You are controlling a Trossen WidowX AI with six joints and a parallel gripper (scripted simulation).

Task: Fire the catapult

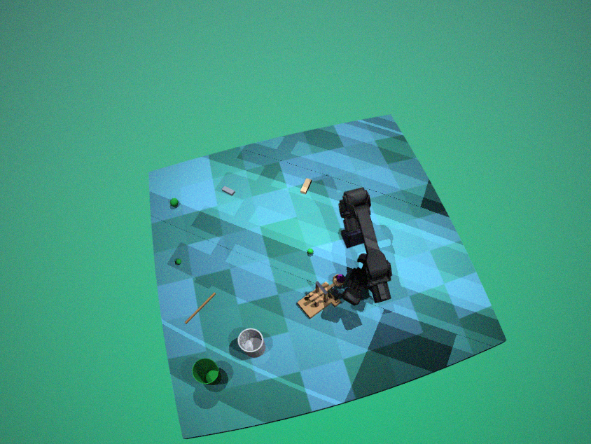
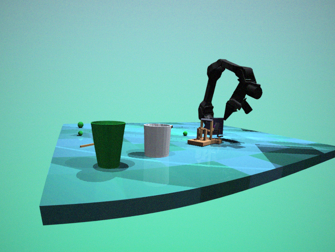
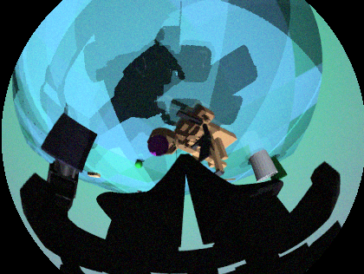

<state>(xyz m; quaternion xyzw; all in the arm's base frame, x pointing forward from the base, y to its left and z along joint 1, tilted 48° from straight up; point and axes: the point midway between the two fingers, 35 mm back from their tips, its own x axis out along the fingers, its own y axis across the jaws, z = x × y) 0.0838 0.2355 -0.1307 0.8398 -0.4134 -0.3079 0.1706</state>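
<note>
Now: the purple ball 1 cm ahead of my gripper tip, 5 cm to the right of it and 4 cm below it. The rest, counted from my gripper tip: white mug (38 cm ahead, 13 cm to the left, 8 cm below); tan block (3 cm ahead, 55 cm to the right, 10 cm below); wooden catapult (7 cm ahead, 1 cm to the right, 5 cm below).
</note>
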